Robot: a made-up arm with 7 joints.
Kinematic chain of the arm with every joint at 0, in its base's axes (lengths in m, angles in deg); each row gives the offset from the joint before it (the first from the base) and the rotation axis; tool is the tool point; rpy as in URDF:
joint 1: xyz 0 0 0.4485 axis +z
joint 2: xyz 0 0 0 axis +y
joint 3: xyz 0 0 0.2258 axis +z
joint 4: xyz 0.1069 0 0 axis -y
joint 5: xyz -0.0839 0 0.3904 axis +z
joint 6: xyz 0 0 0 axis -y
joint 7: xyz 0.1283 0 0 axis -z
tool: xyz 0 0 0 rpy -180 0 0
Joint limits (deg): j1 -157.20..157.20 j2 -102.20..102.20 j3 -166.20..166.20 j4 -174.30..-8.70 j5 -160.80..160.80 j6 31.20..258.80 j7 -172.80..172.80
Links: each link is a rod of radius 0.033 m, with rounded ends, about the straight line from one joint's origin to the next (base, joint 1, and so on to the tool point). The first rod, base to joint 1, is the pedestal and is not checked.
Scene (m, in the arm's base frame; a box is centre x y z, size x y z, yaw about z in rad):
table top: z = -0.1
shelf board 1: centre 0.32 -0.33 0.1 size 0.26 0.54 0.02 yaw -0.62
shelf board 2: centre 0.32 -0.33 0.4 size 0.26 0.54 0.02 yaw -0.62
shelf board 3: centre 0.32 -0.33 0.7 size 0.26 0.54 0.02 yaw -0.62
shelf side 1: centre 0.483 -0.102 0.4 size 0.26 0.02 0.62 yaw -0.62
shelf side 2: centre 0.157 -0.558 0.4 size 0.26 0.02 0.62 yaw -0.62
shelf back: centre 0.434 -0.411 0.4 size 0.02 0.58 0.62 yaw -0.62
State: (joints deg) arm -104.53 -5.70 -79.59 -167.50 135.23 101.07 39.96
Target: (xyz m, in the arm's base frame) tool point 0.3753 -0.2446 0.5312
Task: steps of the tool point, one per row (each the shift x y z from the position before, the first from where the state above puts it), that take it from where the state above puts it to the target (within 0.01 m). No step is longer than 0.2 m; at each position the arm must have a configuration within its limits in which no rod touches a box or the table.
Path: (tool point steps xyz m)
1: 0.0428 -0.1640 0.0315
2: 0.1021 -0.1102 0.0572
3: 0.1243 -0.0385 0.0702
4: 0.1100 0.0282 0.0715
5: 0.0704 0.0736 0.0630
6: 0.0214 0.0911 0.0485
7: 0.0377 -0.0268 0.0026
8: 0.0369 -0.0258 0.0026
9: 0.0350 -0.0244 0.0017
10: 0.0320 -0.0225 0.0002
11: 0.0279 -0.0202 -0.0022
12: 0.0228 -0.0176 -0.0049

